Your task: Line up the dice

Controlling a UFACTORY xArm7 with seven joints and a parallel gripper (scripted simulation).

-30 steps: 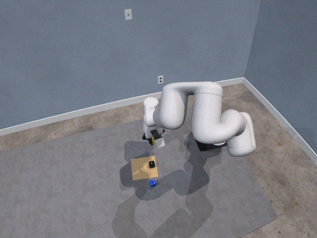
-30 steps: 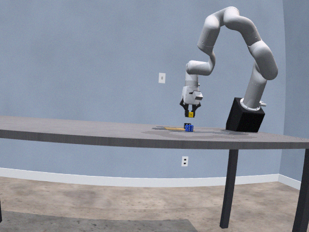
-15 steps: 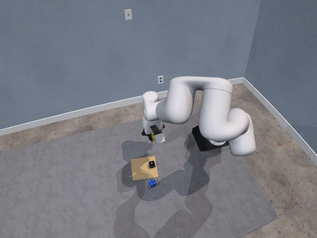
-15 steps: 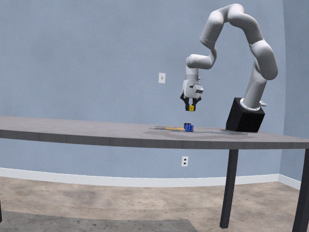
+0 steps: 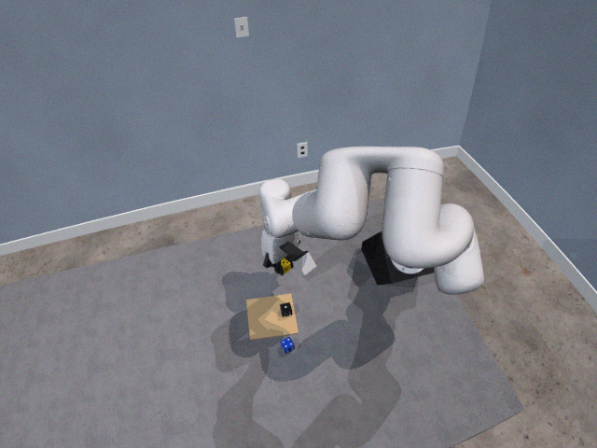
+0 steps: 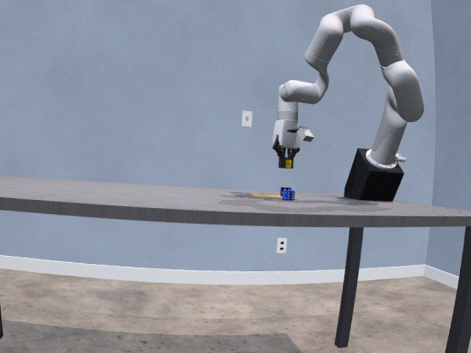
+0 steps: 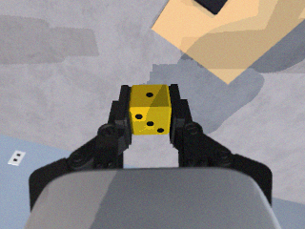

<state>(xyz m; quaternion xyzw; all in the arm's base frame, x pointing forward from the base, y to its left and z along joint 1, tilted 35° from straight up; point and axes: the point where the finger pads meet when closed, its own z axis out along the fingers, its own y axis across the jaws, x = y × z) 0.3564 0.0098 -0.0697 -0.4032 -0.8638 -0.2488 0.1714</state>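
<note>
Right now my hand is 5 cm short of the tan mat, 10 cm to the right of it and 12 cm above it. Round my hand: black die: 1 cm ahead, 9 cm to the left, 10 cm below; then yellow die: 1 cm below; then blue die: 1 cm ahead, 20 cm to the left, 11 cm below.
</note>
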